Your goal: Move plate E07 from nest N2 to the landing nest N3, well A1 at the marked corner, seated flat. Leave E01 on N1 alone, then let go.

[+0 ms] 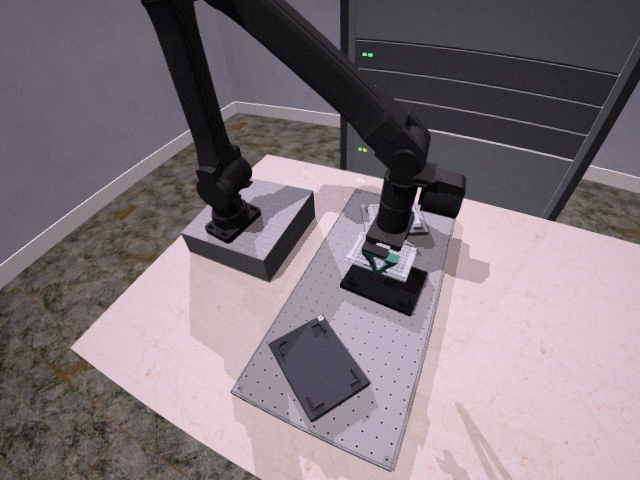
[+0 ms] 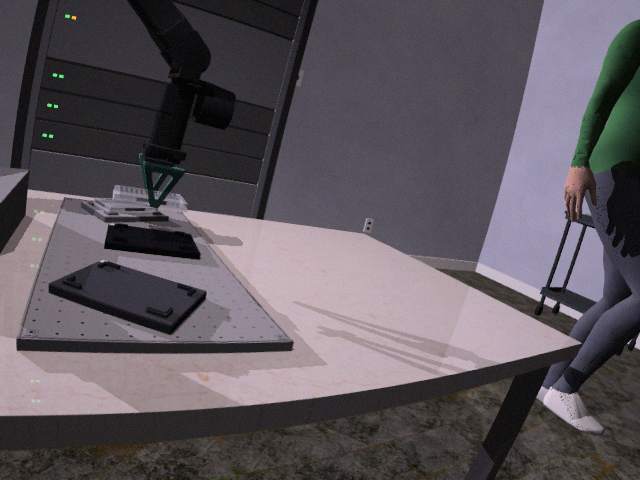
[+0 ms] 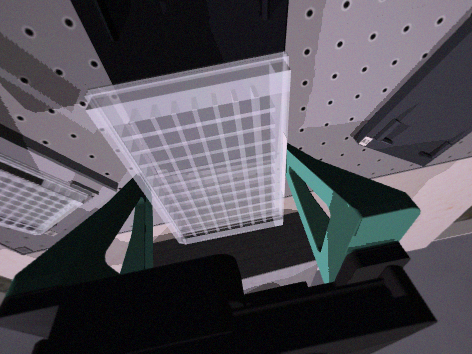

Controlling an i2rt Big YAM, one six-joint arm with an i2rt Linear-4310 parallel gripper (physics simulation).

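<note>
My gripper point(image 1: 379, 269) point(image 2: 156, 205) point(image 3: 213, 165) is shut on the clear gridded plate E07 point(image 1: 405, 269) point(image 2: 124, 193) point(image 3: 220, 125), one green finger on each long side. It holds the plate about level, raised over the breadboard between N1 and N2 and partly over N2's rear edge. The black nest N2 point(image 1: 382, 295) point(image 2: 152, 243) point(image 3: 185, 30) bears no plate. Plate E01 point(image 1: 417, 223) point(image 3: 35, 200) sits on nest N1 point(image 3: 60, 161) at the back, partly hidden. The dark grey nest N3 point(image 1: 317, 366) point(image 2: 129, 291) point(image 3: 430, 100) lies turned at the front, empty, with a white corner tag point(image 1: 321, 318) point(image 3: 366, 141).
The nests stand on a perforated breadboard point(image 1: 382, 341) point(image 2: 232, 310) point(image 3: 330, 55). The arm's base stands on a grey block point(image 1: 281, 206) left of it. A dark cabinet point(image 1: 465, 93) point(image 2: 232, 134) stands behind the table. A person in green point(image 2: 615, 113) stands at the right by a cart.
</note>
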